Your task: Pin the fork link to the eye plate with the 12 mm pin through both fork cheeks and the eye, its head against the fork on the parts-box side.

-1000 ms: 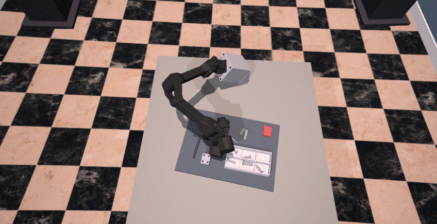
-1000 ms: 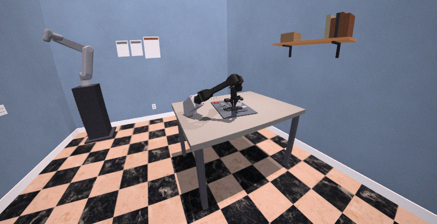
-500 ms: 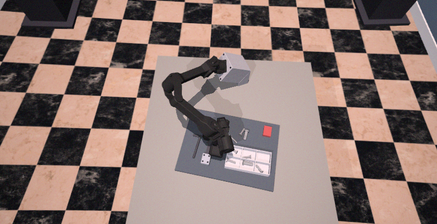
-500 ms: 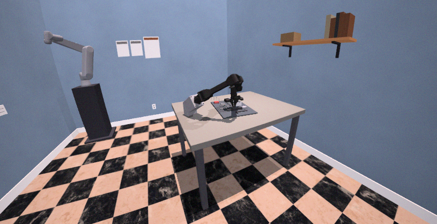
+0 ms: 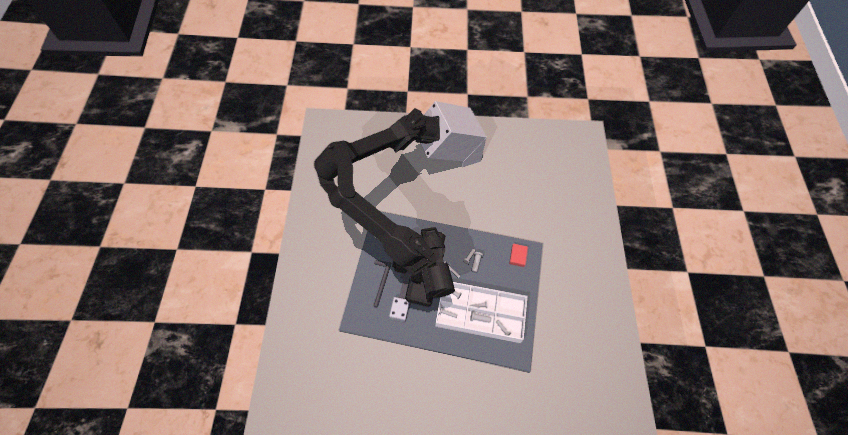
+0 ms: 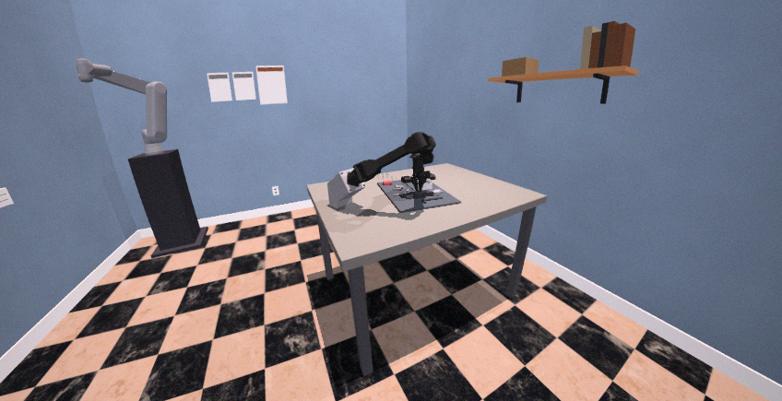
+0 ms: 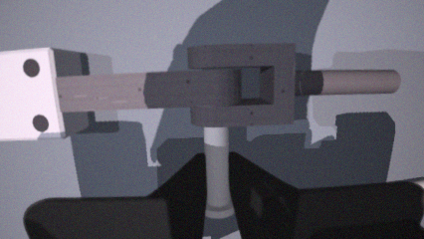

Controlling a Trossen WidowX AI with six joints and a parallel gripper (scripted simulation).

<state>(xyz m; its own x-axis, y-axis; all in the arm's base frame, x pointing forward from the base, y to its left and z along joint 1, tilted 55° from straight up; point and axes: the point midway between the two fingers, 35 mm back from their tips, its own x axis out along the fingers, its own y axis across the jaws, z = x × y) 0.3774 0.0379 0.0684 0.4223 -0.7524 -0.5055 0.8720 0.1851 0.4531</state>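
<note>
Right now my hand is 4 cm to the left of the eye plate and 3 cm above it. From my hand the other things lie so: dark fork link (4 cm behind, 3 cm to the right, 3 cm below); then pin (7 cm to the left, 4 cm below, 2 cm behind); then dark mat (6 cm to the left, 5 cm below, 1 cm ahead).
</note>
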